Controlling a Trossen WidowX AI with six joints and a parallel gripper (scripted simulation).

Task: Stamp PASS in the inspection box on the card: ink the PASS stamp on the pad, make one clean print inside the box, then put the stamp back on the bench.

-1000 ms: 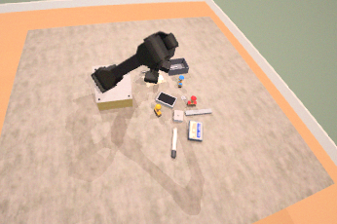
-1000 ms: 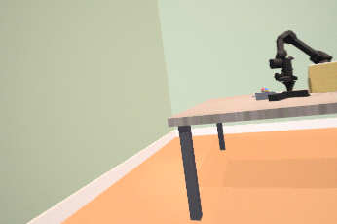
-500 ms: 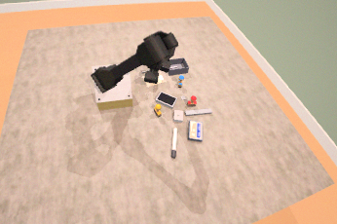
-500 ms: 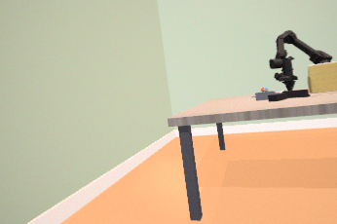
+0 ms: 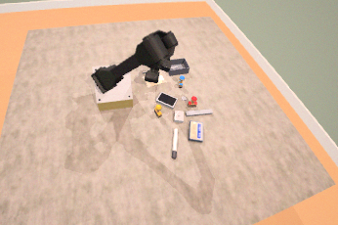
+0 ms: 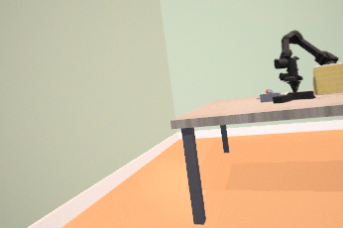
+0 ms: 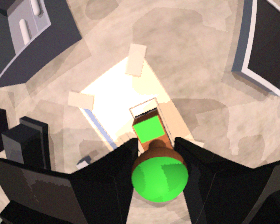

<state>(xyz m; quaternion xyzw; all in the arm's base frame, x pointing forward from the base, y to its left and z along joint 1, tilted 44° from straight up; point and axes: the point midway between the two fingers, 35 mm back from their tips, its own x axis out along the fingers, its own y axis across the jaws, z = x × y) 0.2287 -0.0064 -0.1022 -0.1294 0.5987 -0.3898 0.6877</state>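
My gripper tip is 3 cm above the cream card, 1 cm to the right of it and 1 cm short of it. The rest, counted from my gripper tip: blue stamp: 13 cm ahead, 5 cm to the right, 1 cm below; then dark ink pad: 13 cm to the right, 4 cm ahead, 3 cm below; then green-knobbed pass stamp: right at my gripper tip.
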